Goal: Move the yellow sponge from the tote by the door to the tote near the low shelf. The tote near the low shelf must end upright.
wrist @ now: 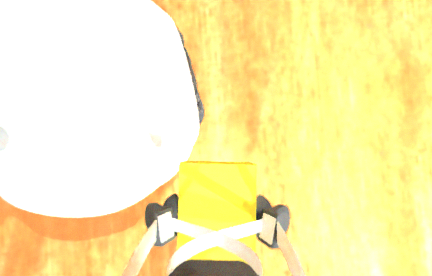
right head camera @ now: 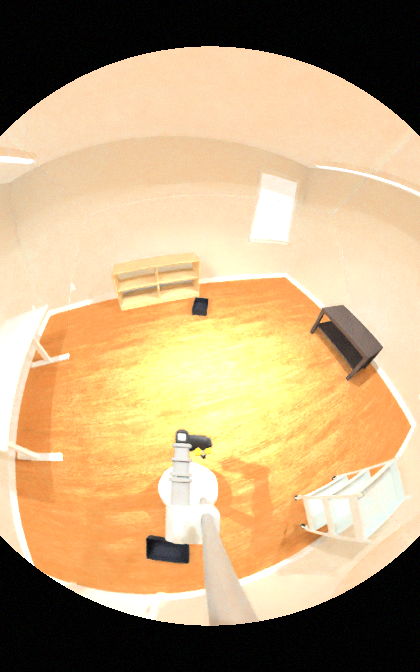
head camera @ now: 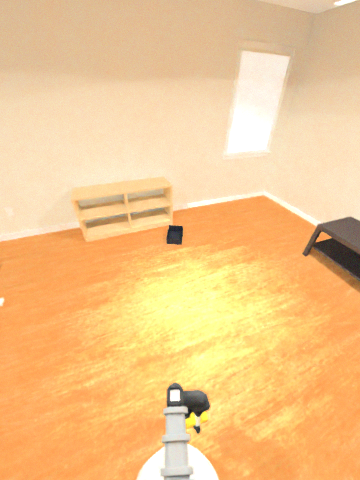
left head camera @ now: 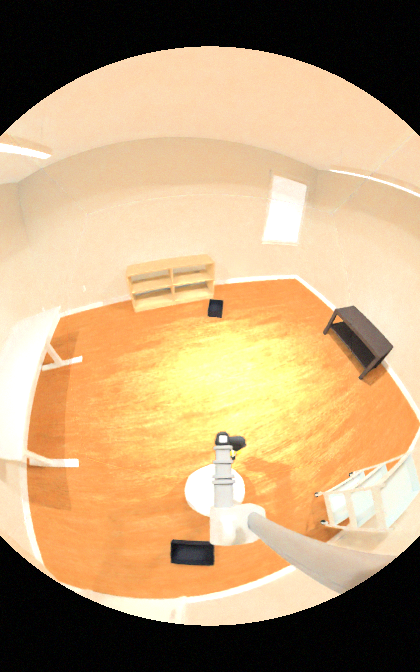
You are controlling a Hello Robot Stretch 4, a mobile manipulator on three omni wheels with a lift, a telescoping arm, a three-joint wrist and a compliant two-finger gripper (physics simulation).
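Places are measured from the robot's base along level axes (x ahead, y left, z up), in metres.
Where they show: gripper, fingertip midpoint: [wrist: 217, 210] [head camera: 193, 416].
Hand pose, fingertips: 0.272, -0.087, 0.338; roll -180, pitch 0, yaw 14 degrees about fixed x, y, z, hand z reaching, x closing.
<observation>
After its pixels a point has its place, as x, y, z.
The yellow sponge [wrist: 217, 192] @[0.267, -0.065, 0.373] [right head camera: 198, 452] is held between the two fingertips of my gripper [wrist: 217, 210] @[0.272, -0.087, 0.338], which is shut on it above the wood floor, beside my white base. In the head camera view parts of the sponge [head camera: 203, 417] @[0.262, -0.128, 0.373] show under the dark wrist. A small dark tote [head camera: 174, 235] @[2.207, -0.036, -0.025] [left head camera: 215, 308] @[2.203, -0.051, -0.024] [right head camera: 200, 306] stands upright on the floor at the right front corner of the low shelf [head camera: 125, 187] @[2.435, 0.582, 0.583] [left head camera: 172, 262] @[2.450, 0.565, 0.583] [right head camera: 157, 260]. The other dark tote [left head camera: 192, 553] @[-0.595, 0.152, -0.024] [right head camera: 168, 550] stands on the floor behind my base.
A dark low table [head camera: 345, 232] @[1.599, -1.818, 0.423] [left head camera: 365, 327] @[1.413, -1.997, 0.423] [right head camera: 352, 327] stands at the right wall. A white cart [left head camera: 352, 515] @[-0.392, -0.873, 0.413] [right head camera: 330, 515] is at the right rear. A long white table [left head camera: 20, 380] @[0.410, 1.456, 0.693] [right head camera: 15, 370] stands along the left. My round white base [left head camera: 200, 490] @[0.002, 0.095, 0.187] [right head camera: 200, 482] is below the arm.
</observation>
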